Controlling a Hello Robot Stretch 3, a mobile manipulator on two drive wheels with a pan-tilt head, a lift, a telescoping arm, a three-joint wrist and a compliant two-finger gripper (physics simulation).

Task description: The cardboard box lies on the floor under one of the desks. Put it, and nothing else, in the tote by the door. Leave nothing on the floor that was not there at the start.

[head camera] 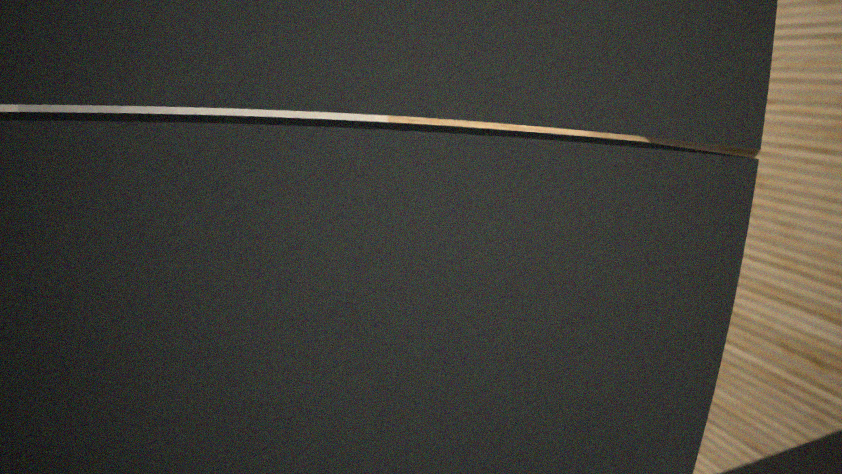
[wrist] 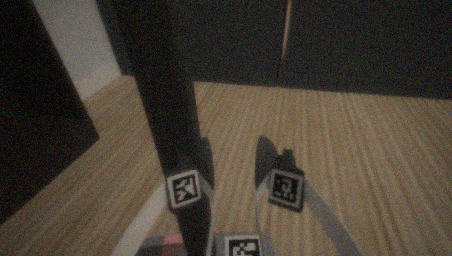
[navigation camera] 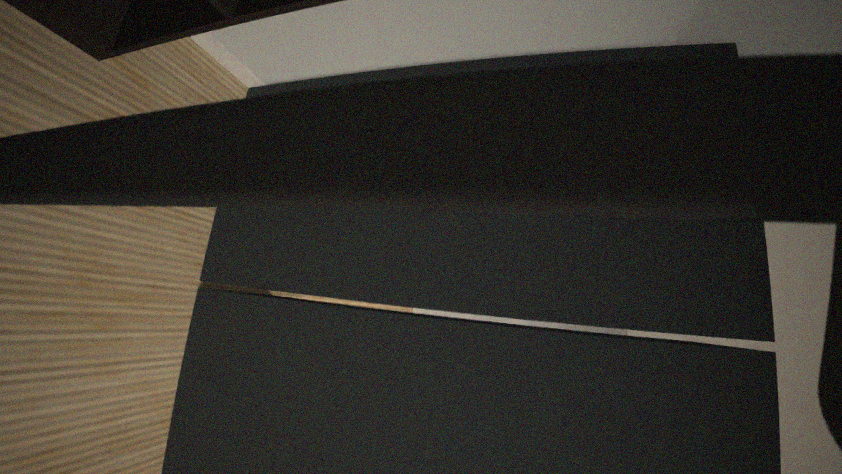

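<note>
The wrist view shows the gripper [wrist: 233, 154] together with a dark open cabinet [wrist: 53, 128].
</note>
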